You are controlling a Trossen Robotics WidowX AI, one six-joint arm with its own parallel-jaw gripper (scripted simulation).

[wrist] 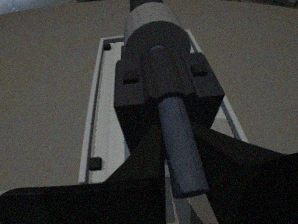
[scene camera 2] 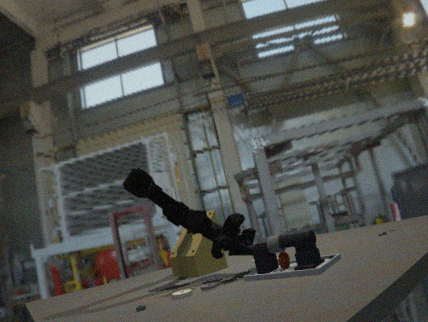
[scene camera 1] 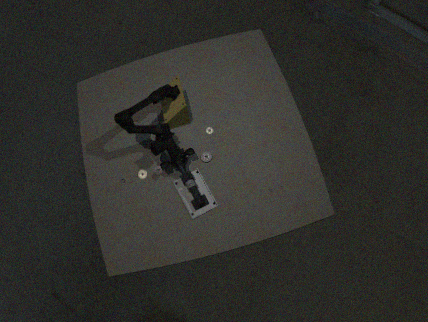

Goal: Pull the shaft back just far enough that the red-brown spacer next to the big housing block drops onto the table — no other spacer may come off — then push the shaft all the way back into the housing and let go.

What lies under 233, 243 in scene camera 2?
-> My gripper.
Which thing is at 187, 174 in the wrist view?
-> A dark shaft.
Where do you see a housing block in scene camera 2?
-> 308, 261
